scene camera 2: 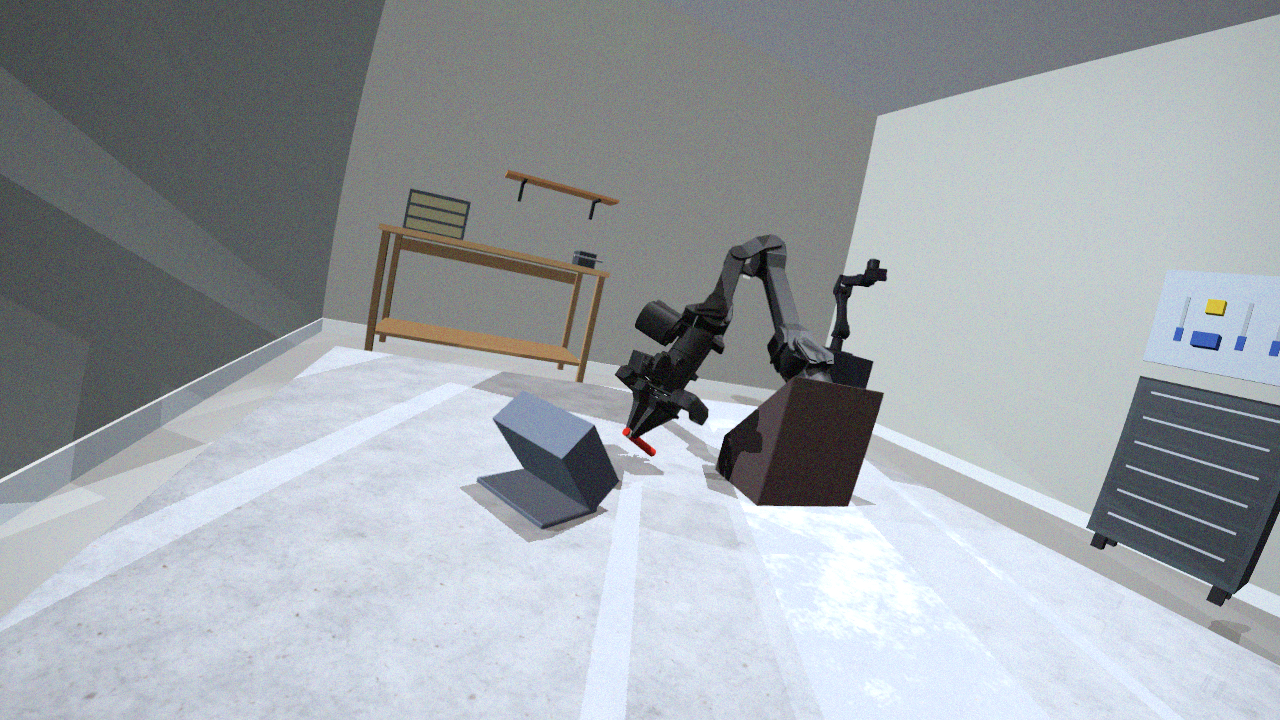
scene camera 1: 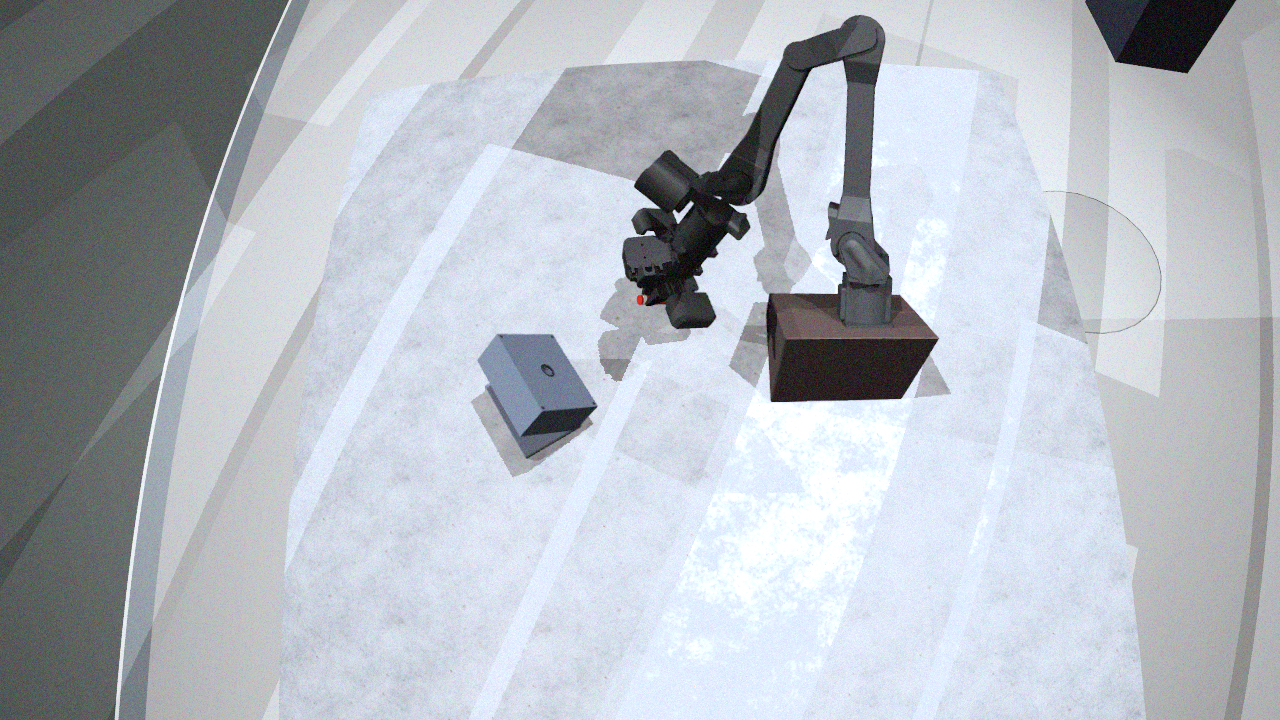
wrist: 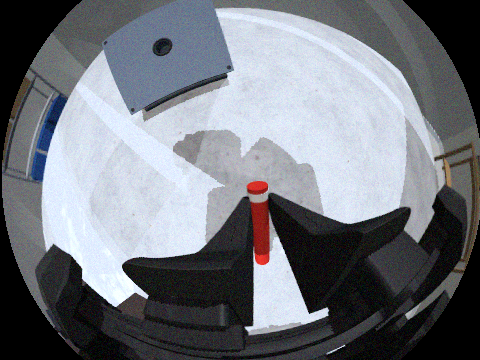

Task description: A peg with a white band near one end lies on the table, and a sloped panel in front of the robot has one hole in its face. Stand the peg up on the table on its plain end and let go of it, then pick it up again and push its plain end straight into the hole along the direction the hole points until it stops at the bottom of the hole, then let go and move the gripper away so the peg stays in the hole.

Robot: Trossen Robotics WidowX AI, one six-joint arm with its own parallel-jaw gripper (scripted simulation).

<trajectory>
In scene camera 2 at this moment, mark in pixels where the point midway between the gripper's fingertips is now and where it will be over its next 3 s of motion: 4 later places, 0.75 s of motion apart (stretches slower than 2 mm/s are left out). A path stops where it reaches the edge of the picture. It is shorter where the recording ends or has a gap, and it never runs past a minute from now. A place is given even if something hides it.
My gripper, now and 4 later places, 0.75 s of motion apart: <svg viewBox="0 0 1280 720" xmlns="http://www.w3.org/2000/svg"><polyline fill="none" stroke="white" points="629,435 632,425 635,416 640,405 645,397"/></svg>
</trajectory>
